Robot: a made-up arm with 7 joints.
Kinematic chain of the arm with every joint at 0, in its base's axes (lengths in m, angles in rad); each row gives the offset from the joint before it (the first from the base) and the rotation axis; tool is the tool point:
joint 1: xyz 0 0.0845 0 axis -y
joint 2: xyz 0 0.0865 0 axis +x
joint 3: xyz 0 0 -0.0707 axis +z
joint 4: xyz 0 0 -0.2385 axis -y
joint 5: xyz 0 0 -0.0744 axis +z
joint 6: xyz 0 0 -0.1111 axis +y
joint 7: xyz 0 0 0 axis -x
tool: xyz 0 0 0
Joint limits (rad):
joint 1: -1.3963..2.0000
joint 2: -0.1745..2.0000
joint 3: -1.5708..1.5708
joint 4: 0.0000..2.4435
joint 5: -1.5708..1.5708
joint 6: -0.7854..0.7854
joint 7: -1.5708..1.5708
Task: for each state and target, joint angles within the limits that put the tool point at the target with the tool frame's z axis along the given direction. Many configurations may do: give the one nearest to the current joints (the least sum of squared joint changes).
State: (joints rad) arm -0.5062 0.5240 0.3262 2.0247 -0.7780 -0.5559 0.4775
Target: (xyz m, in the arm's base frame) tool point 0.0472 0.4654 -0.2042 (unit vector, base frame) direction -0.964 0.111 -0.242
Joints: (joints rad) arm -0.4188 0.6407 0.8229 1.5657 -0.4933 -0.7458 0.0730
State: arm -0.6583 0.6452 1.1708 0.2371 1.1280 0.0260 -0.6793
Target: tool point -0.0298 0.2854 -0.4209 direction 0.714 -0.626 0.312
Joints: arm -0.3073 -0.0184 0.8893 1.0089 0.5254 -0.3093 -1.1690
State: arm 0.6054 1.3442 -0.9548 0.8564 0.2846 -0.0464 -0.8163
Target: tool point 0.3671 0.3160 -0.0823 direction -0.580 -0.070 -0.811
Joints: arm 1.0632 0.7572 -0.9289 1.2831 0.1069 -0.2083 -0.8761
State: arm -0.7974 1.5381 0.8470 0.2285 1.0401 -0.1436 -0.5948
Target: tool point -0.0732 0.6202 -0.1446 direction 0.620 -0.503 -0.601
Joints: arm -0.8932 1.1058 0.8051 0.5460 0.8056 -0.2152 -1.4005
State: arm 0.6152 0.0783 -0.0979 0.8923 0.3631 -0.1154 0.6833
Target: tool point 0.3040 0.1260 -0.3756 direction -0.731 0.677 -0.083
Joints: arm 0.5293 -0.0871 -0.0452 0.4035 0.4838 -0.2605 0.8979
